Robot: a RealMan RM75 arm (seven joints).
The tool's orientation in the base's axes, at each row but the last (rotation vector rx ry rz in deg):
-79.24 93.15 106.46
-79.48 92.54 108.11
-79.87 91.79 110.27
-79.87 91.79 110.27
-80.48 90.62 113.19
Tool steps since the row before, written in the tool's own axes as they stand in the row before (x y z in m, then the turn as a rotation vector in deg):
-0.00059 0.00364 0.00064 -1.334 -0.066 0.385
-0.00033 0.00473 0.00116 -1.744 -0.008 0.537
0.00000 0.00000 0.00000 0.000 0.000 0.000
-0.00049 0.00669 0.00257 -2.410 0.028 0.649
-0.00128 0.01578 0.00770 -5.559 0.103 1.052
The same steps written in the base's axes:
-0.00273 -0.00035 0.00254 0.524 0.824 0.989
-0.00386 -0.00041 0.00296 0.612 1.081 1.337
0.00000 0.00000 0.00000 0.000 0.000 0.000
-0.00580 0.00007 0.00423 0.863 1.400 1.878
-0.01422 0.00101 0.01032 2.195 2.833 4.379

